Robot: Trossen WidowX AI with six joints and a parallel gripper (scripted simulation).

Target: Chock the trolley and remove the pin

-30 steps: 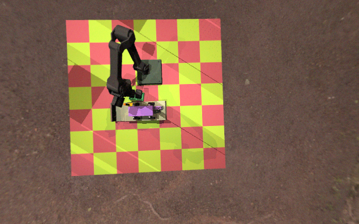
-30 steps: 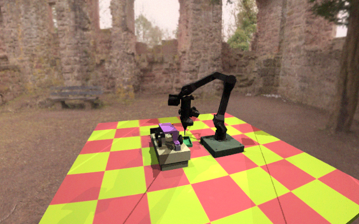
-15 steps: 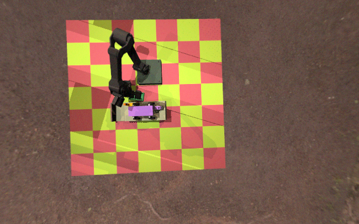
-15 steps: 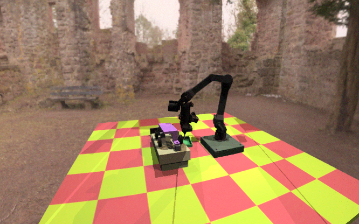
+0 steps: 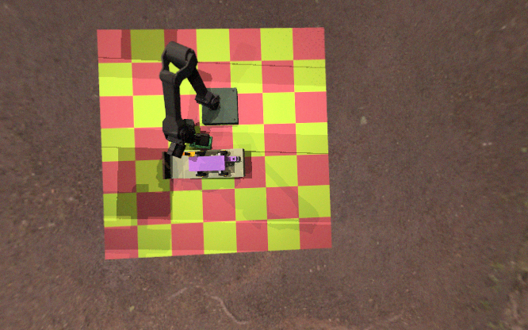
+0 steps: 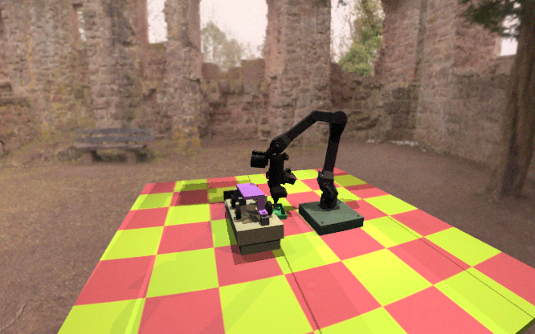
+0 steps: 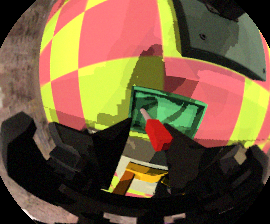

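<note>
My gripper tip is 60 mm above the green tray, 20 mm to the right of it and 10 mm short of it. The rest, counted from my gripper tip: red-headed stop pin (right at my gripper tip); then trolley (150 mm ahead, 80 mm to the left, 60 mm above); then yellow chock (80 mm ahead, 30 mm above, 10 mm to the right).
</note>
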